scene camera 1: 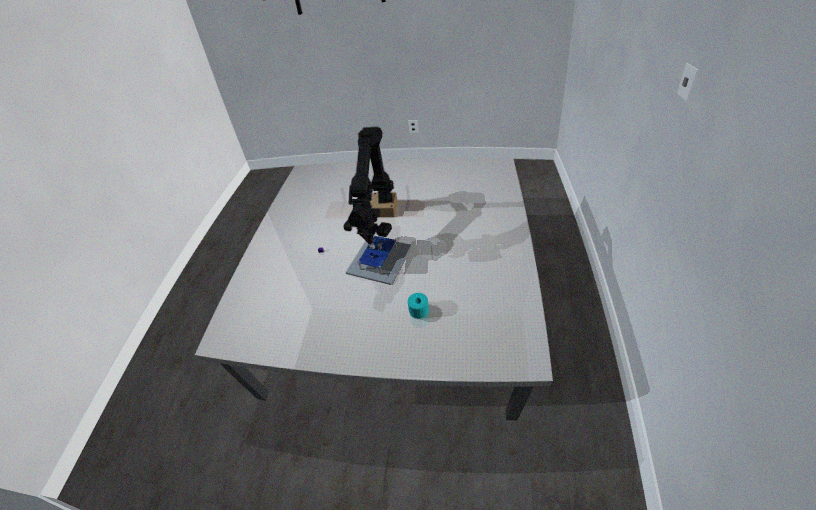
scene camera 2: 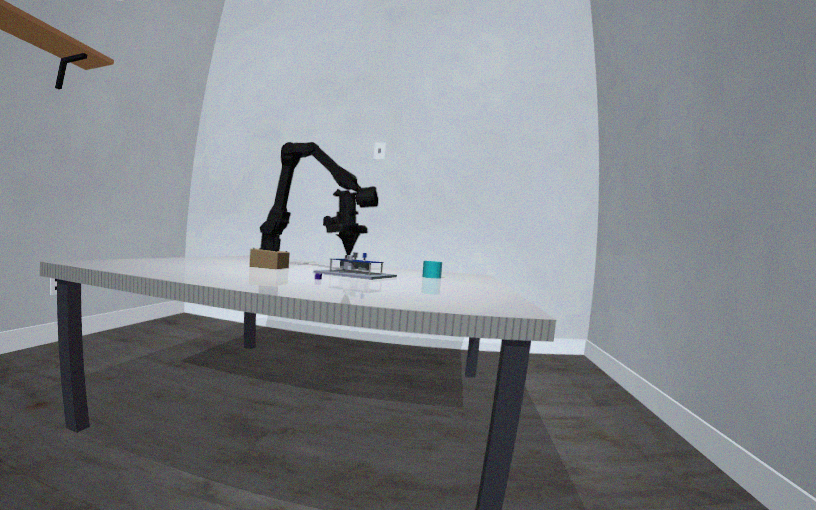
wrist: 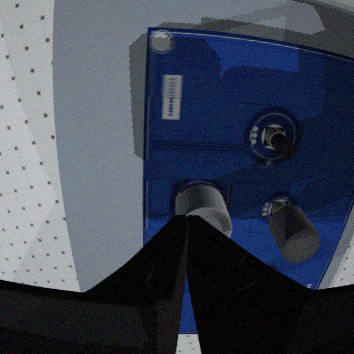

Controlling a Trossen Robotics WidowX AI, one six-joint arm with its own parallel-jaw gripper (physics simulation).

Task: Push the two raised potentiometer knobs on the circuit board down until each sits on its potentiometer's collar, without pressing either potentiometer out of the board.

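Places are measured from the arm's base along level axes (x ahead, y left, z up), in millimetres.
Where they show: gripper, fingertip midpoint: (scene camera 1: pixel 370 243) (scene camera 2: pixel 348 254) (wrist: pixel 185 226); arm's base at its link origin: (scene camera 1: pixel 385 198) (scene camera 2: pixel 269 250).
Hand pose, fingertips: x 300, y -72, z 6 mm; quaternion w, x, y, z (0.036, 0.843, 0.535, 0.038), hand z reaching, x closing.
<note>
Things, the pixels of their top centre, and the offset from my fingertips. Level surfaces: height alone.
- light grey ribbed knob at its top centre: (wrist: pixel 204 230) dx +5, dy +6, dz +0 mm
- darker grey knob at its top centre: (wrist: pixel 301 246) dx +21, dy +37, dz +9 mm
- thin dark shaft at its top centre: (wrist: pixel 288 150) dx -12, dy +43, dz -2 mm
- teal cylinder at its top centre: (scene camera 1: pixel 417 300) (scene camera 2: pixel 432 261) dx +307, dy +159, dz -7 mm
- small purple object at its top centre: (scene camera 2: pixel 318 273) (scene camera 1: pixel 320 248) dx -68, dy -230, dz -52 mm
- white table at its surface level: dz -67 mm
The blue circuit board (scene camera 1: pixel 374 259) (scene camera 2: pixel 376 262) (wrist: pixel 215 100) stands on legs above a grey base plate (scene camera 1: pixel 356 274) (scene camera 2: pixel 388 276) (wrist: pixel 100 150). In the wrist view, a light grey ribbed knob (wrist: pixel 197 199) is partly behind the fingertips. A darker grey knob (wrist: pixel 296 237) stands to its right, above a small collar with a gap showing. A thin dark shaft (wrist: pixel 280 142) without a knob rises from a round ring farther up. My gripper (scene camera 1: pixel 370 242) (scene camera 2: pixel 349 254) (wrist: pixel 185 226) is shut and empty, its tips over the light knob. Whether they touch it, and how far it sits down, I cannot tell.
The arm's base stands by a wooden block (scene camera 1: pixel 386 207) (scene camera 2: pixel 268 259) behind the board. A teal cylinder (scene camera 1: pixel 418 306) (scene camera 2: pixel 432 269) stands in front of the board. A small purple object (scene camera 1: pixel 320 249) (scene camera 2: pixel 317 276) lies beside it on the white table (scene camera 1: pixel 264 312) (scene camera 2: pixel 451 297).
</note>
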